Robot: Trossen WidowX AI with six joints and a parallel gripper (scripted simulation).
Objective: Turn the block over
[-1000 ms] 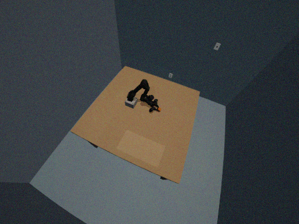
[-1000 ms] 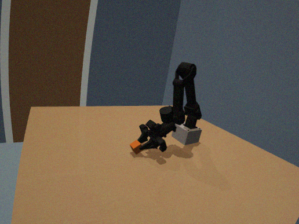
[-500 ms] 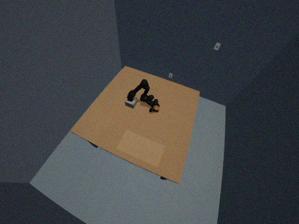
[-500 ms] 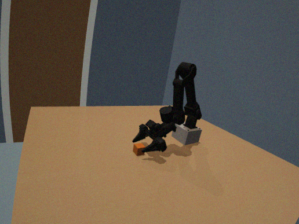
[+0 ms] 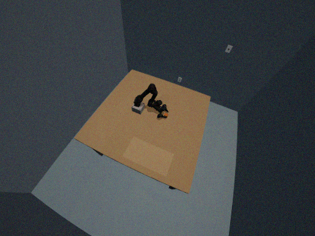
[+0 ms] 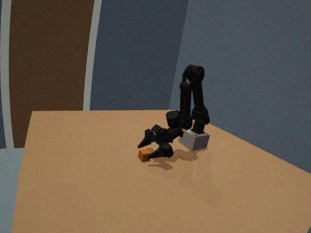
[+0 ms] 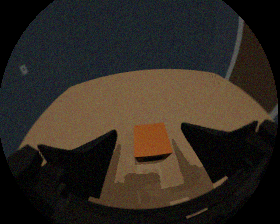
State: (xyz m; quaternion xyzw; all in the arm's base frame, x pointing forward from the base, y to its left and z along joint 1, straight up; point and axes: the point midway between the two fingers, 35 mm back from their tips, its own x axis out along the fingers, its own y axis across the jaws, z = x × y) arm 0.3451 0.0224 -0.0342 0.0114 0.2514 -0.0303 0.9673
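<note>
Right now the orange block is 20 mm below my gripper tip and 20 mm behind it.
</note>
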